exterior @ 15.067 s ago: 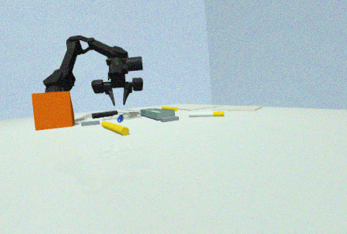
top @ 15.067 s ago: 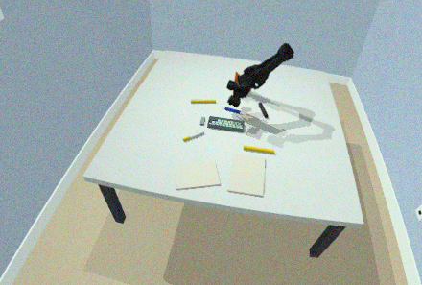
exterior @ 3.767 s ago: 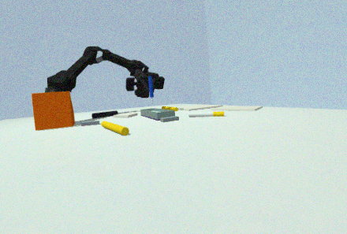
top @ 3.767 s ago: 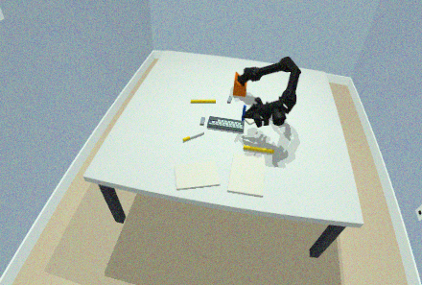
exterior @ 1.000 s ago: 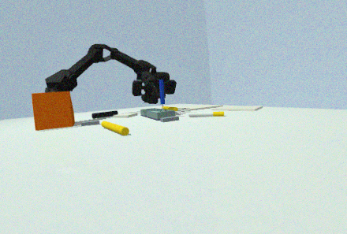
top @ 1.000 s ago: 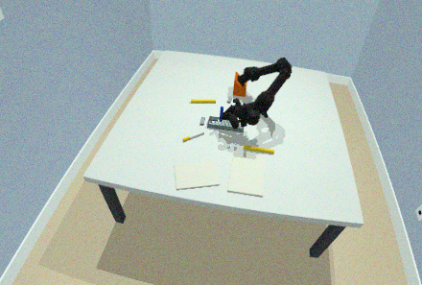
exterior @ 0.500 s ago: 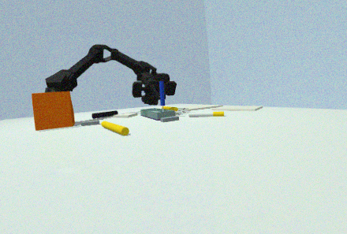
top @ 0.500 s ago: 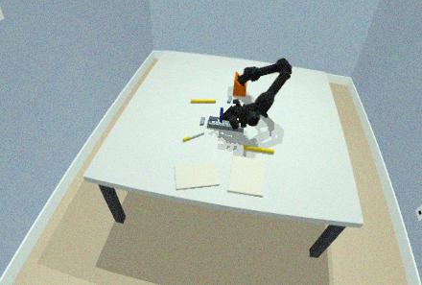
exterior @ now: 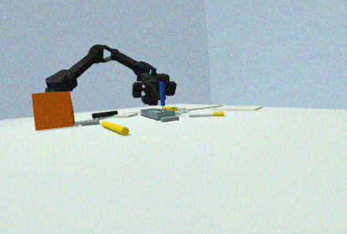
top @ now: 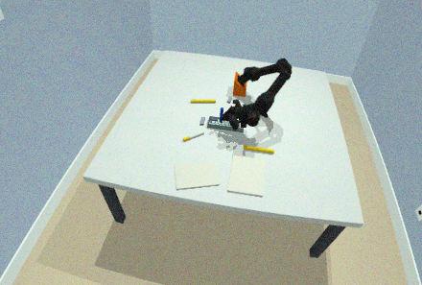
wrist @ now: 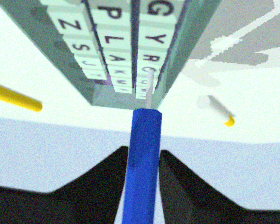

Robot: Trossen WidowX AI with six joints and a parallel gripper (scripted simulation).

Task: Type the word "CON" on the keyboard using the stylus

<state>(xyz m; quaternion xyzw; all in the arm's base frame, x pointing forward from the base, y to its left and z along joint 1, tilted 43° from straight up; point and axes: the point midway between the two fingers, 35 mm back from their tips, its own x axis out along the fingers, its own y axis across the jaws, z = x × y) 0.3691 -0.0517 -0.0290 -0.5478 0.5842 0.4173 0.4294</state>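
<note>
The small grey block is 30 mm behind my gripper tip, 100 mm to the right of it and 60 mm below it. From my gripper tip the other things lie so: stylus tip (50 mm below); then black stylus (180 mm behind, 240 mm to the left, 60 mm below); then white-and-yellow marker (100 mm ahead, 140 mm to the right, 60 mm below).
</note>
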